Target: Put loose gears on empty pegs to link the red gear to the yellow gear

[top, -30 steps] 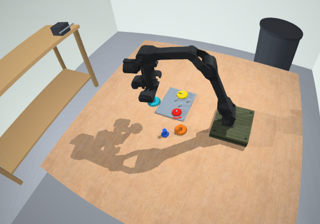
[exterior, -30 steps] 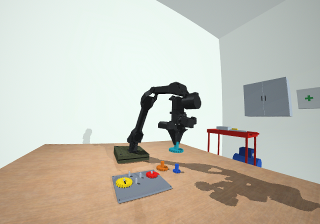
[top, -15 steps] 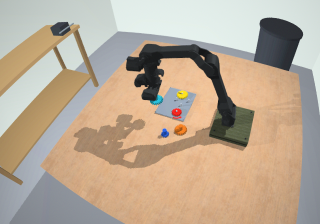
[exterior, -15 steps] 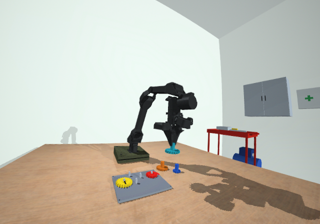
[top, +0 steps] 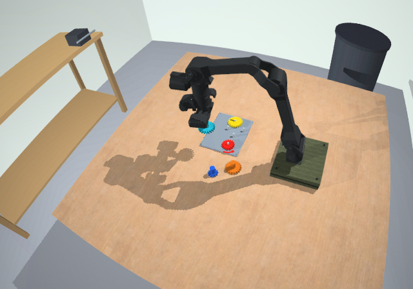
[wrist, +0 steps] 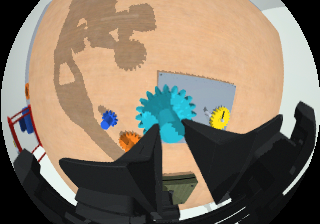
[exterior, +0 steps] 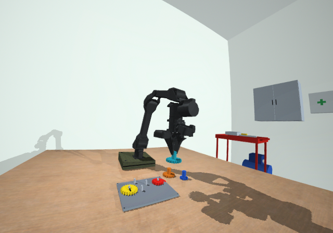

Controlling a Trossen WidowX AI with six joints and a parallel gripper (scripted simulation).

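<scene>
My gripper tip is 7 cm past the red gear, 3 cm to the left of it and 14 cm above it. From my gripper tip the other things lie so: cyan gear 1 cm below; orange gear 13 cm behind, 7 cm to the left, 14 cm below; blue gear 6 cm behind, 11 cm to the left, 14 cm below.
</scene>
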